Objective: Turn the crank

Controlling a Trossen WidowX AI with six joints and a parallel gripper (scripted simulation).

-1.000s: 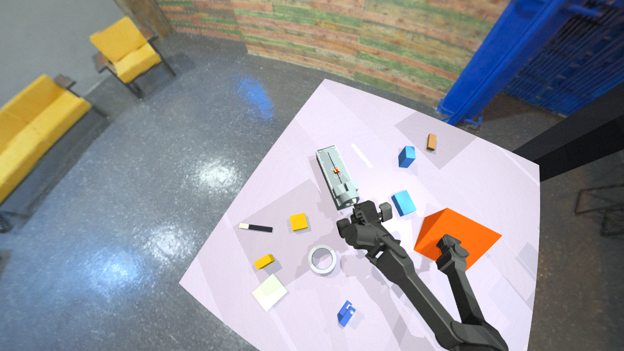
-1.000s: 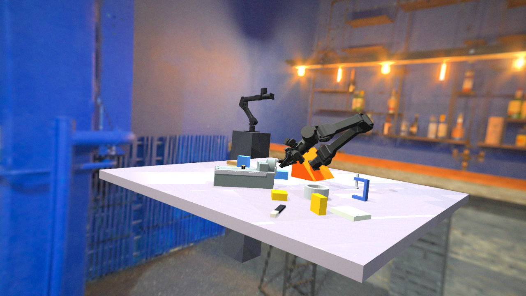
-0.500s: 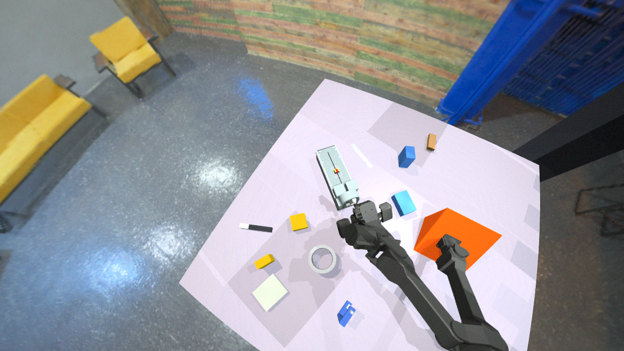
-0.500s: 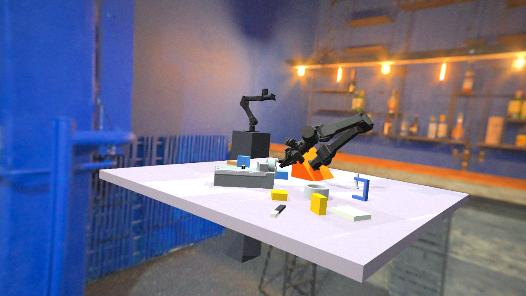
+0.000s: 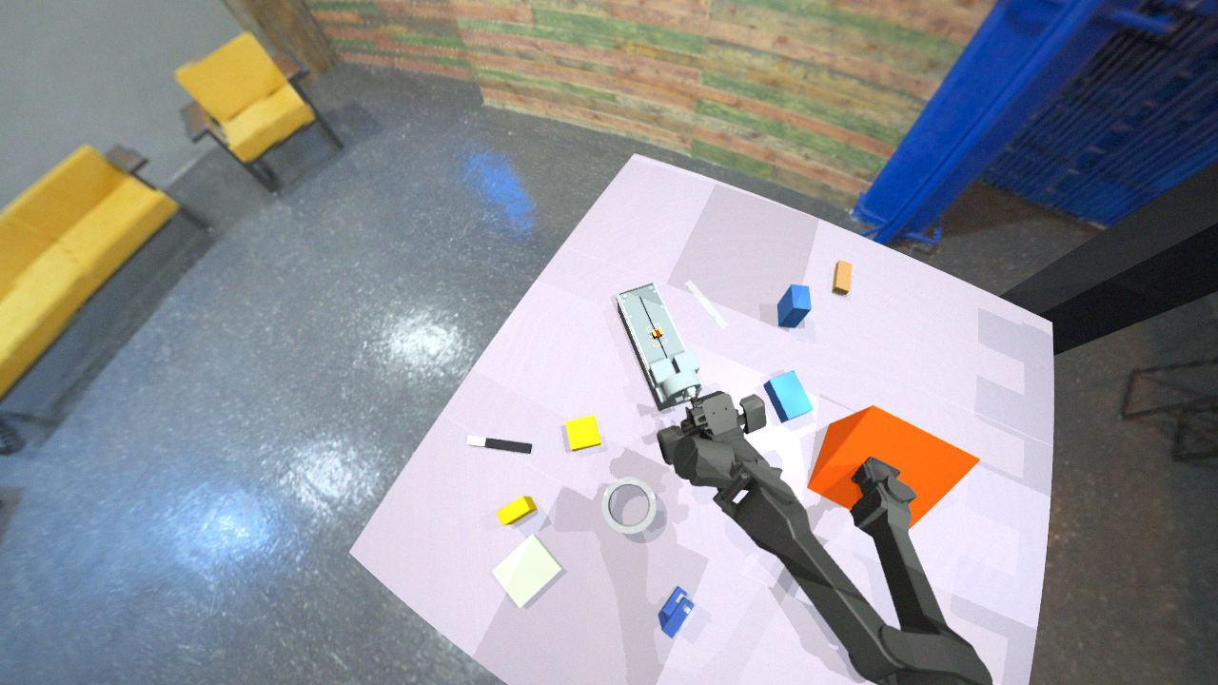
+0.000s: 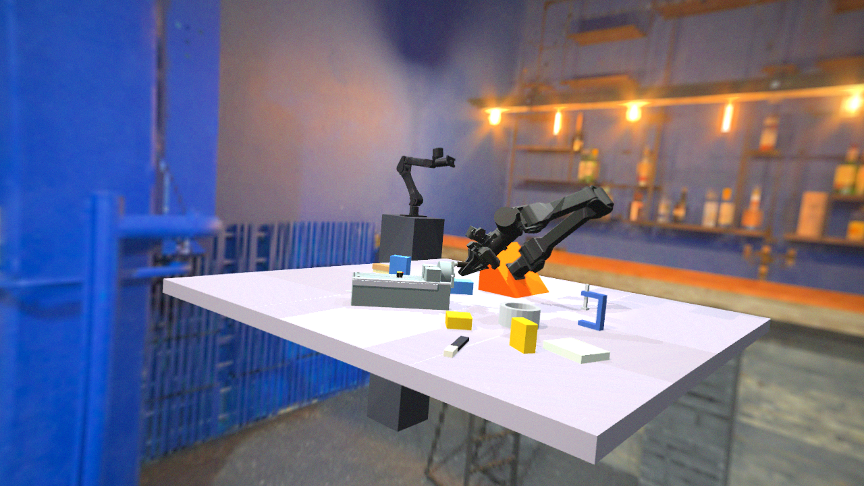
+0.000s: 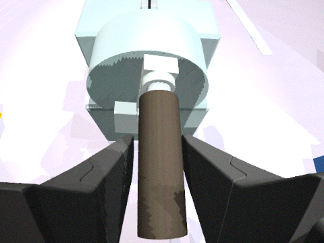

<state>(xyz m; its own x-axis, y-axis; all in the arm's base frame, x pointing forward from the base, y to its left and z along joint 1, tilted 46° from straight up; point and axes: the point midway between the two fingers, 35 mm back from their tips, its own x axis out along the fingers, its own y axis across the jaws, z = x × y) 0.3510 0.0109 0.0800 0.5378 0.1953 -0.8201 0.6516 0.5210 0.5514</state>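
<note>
Now: gripper tip 30 mm below the brown crank handle, 10 mm to the right of it and 10 mm past it. The rest, counted from my gripper tip: metal strip (270 mm to the right, 90 mm below, 80 mm ahead); then blue clamp (330 mm to the left, 140 mm behind, 40 mm below); then red pointer (130 mm ahead, 100 mm to the right, 10 mm below).
</note>
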